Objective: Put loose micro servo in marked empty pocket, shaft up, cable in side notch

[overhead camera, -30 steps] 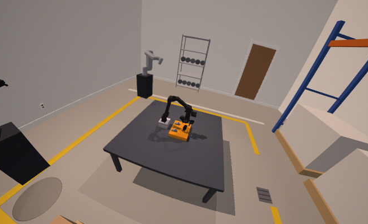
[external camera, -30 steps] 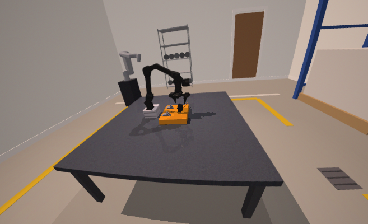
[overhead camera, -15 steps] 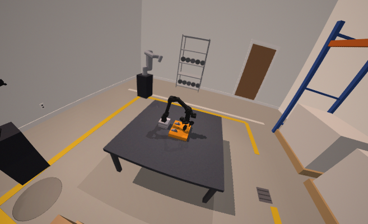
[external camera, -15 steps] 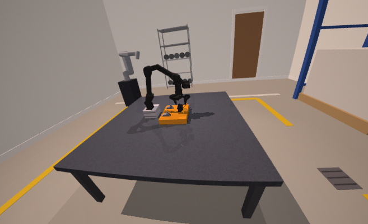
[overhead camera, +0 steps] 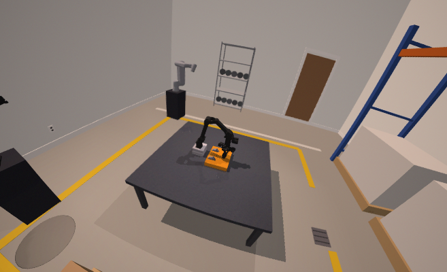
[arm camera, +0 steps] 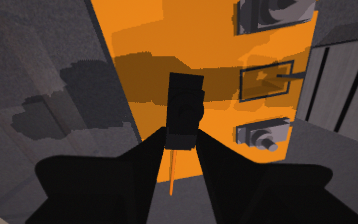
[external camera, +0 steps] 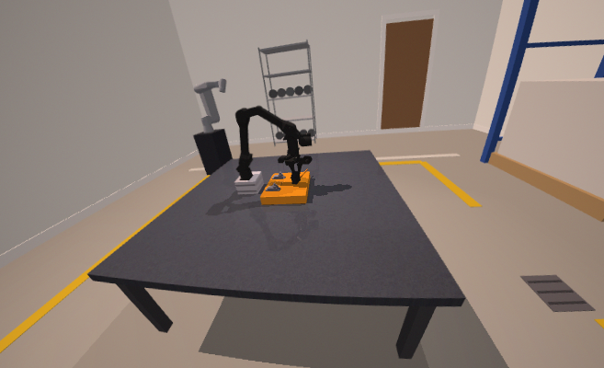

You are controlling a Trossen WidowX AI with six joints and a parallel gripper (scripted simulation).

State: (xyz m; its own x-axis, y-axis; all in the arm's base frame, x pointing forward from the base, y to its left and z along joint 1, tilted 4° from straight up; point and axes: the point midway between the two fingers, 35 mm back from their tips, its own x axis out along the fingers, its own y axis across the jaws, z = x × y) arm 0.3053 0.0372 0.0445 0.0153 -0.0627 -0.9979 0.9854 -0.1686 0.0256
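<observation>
My gripper tip is 7 cm above the orange robot deck, 2 cm to the left of it and 1 cm past it.
</observation>
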